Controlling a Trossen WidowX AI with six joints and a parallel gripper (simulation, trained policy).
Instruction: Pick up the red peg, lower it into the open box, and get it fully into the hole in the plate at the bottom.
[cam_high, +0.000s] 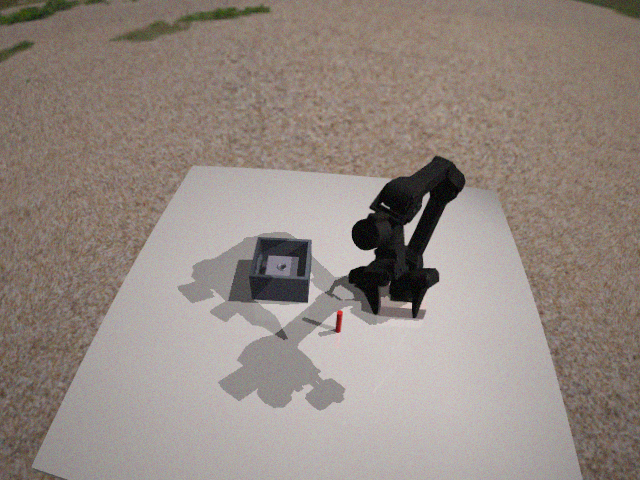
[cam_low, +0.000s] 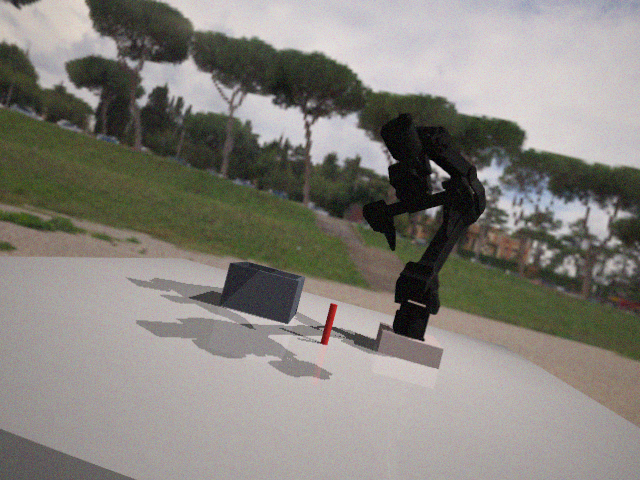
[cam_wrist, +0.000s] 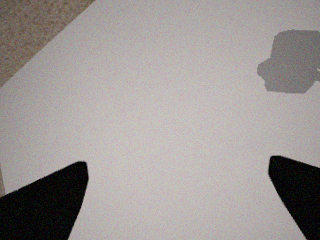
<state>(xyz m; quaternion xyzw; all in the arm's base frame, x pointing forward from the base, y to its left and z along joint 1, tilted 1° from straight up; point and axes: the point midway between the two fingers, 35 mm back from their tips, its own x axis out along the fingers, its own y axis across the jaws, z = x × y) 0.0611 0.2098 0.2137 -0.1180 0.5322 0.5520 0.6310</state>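
The red peg lies 12 cm ahead of my gripper tip, 11 cm to the right of it and 19 cm below it. From my gripper tip the other things lie so: grey box: 29 cm ahead, 28 cm to the right, 20 cm below; grey plate: 29 cm ahead, 28 cm to the right, 18 cm below.
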